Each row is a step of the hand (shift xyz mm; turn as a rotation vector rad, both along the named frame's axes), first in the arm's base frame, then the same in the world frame.
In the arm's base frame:
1: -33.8 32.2 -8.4 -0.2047 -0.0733 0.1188
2: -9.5 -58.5 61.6 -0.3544 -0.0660 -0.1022
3: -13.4 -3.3 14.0 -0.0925 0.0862 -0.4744
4: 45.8 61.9 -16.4 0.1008 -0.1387 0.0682
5: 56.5 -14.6 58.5 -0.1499 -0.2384 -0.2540
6: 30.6 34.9 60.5 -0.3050 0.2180 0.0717
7: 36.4 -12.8 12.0 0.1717 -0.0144 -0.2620
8: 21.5 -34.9 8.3 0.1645 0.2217 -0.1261
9: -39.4 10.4 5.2 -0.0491 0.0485 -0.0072
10: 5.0 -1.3 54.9 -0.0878 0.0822 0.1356
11: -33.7 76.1 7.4 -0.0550 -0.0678 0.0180
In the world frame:
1: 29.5 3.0 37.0 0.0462 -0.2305 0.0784
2: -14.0 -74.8 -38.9 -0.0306 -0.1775 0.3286
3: 7.5 -18.1 1.7 -0.1565 0.2838 0.3688
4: 32.5 69.9 -15.9 -0.1007 -0.0586 -0.1431
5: 6.2 -11.1 -81.6 -0.2965 -0.0597 0.2287
6: 53.7 -0.5 -54.1 0.2836 -0.1020 0.2341
7: -12.2 6.7 -37.9 -0.1861 0.2517 0.0179
8: -29.1 -11.5 -27.7 0.0811 0.2919 -0.0175
9: 19.9 -20.3 29.7 0.0469 0.0023 0.0511
10: 26.5 -31.4 -36.7 0.1577 -0.0893 0.0024
11: 74.0 17.2 34.9 -0.0345 -0.0794 0.0212

